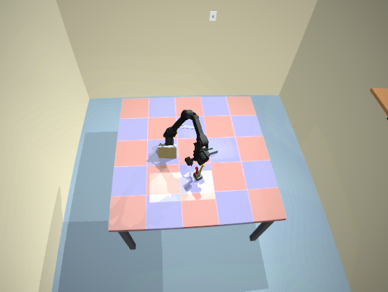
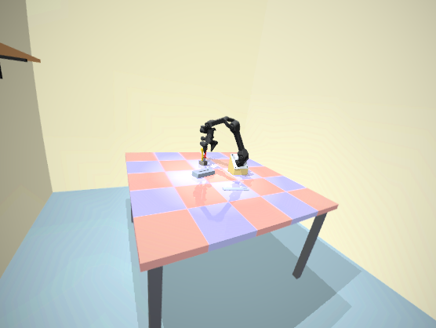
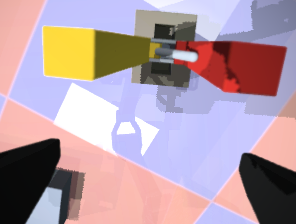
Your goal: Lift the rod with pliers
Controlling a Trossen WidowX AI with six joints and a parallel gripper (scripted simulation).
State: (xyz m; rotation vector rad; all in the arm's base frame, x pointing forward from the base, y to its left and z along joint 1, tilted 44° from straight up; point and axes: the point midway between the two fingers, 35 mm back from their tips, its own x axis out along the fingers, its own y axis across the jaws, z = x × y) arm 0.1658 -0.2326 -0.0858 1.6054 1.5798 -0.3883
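Right now my gripper tip is 40 mm to the left of the yellow handle, 30 mm short of it and 30 mm above it. The rest, counted from my gripper tip: brass rod (170 mm to the left, 130 mm ahead, 120 mm below); holster (120 mm below, 50 mm to the right, 10 mm ahead); grey channel block (170 mm to the left, 130 mm ahead, 110 mm below).
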